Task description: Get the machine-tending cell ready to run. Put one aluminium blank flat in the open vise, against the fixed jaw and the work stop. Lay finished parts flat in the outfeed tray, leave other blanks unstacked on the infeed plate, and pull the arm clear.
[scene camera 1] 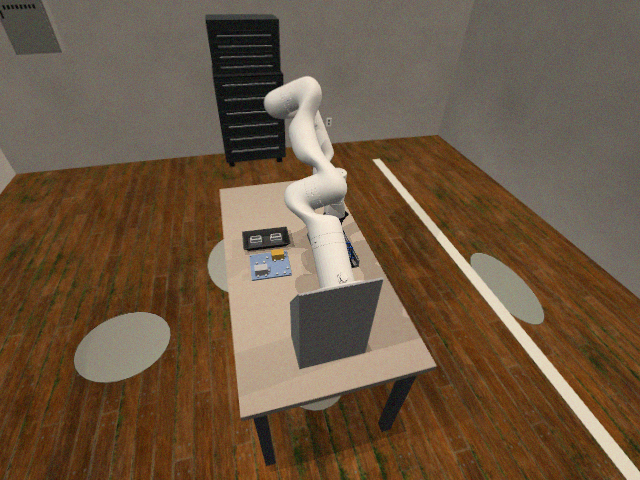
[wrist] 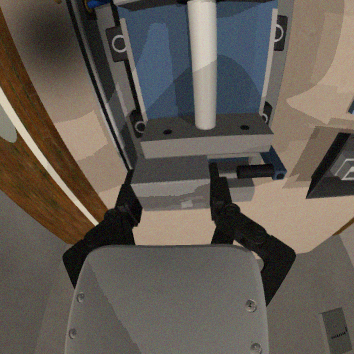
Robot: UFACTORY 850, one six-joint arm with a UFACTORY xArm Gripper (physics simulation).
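In the wrist view, my gripper [wrist: 173, 176] is shut on a grey aluminium blank [wrist: 171, 172], held by its two ends. The blank is beside the grey jaw [wrist: 207, 146] of the blue vise [wrist: 160, 75]; whether they touch cannot be told. A lower grey part shows behind the right finger. The vise [scene camera 1: 351, 250] is mostly hidden by the arm in the scene view. On the blue infeed plate [scene camera 1: 279, 264] lie a grey blank [scene camera 1: 261, 268] and a yellow block [scene camera 1: 277, 254]. The dark outfeed tray [scene camera 1: 245, 244] [wrist: 325, 182] holds two light parts [scene camera 1: 255, 239] [scene camera 1: 275, 236].
The vise handle [wrist: 255, 171] sticks out right of the right finger. A tall grey panel [scene camera 1: 336, 325] stands on the table [scene camera 1: 268, 379] near its front end. A dark drawer cabinet [scene camera 1: 248, 93] stands by the back wall.
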